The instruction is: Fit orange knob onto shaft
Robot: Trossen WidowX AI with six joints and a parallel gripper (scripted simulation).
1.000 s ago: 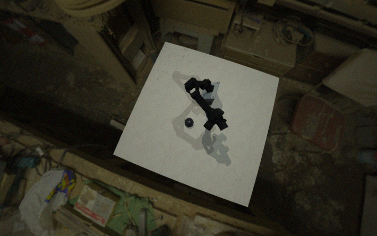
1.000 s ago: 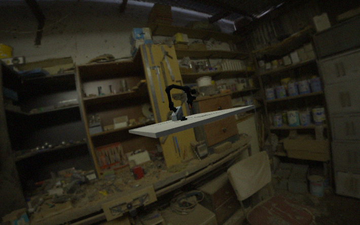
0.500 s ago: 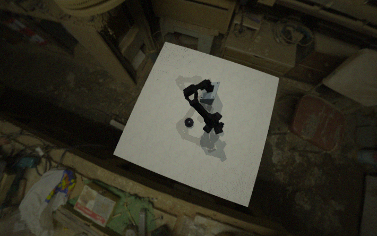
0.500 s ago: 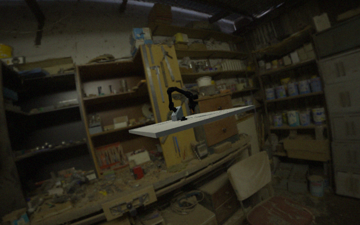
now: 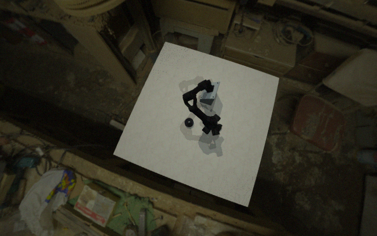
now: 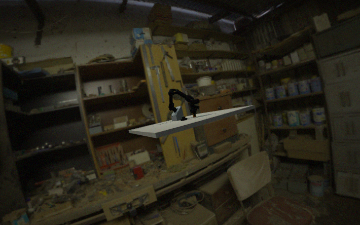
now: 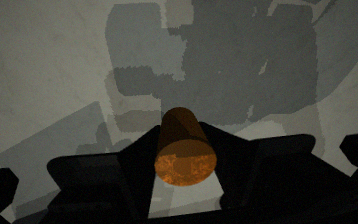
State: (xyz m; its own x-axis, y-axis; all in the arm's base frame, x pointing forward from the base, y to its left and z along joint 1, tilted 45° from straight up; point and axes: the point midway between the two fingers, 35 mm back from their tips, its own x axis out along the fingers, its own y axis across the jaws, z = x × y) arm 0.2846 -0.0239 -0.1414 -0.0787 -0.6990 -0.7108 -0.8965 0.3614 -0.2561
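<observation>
My gripper tip is 30 mm below the orange knob. Round my gripper tip: round dark pedestal 190 mm to the right, 30 mm ahead, 20 mm above.
</observation>
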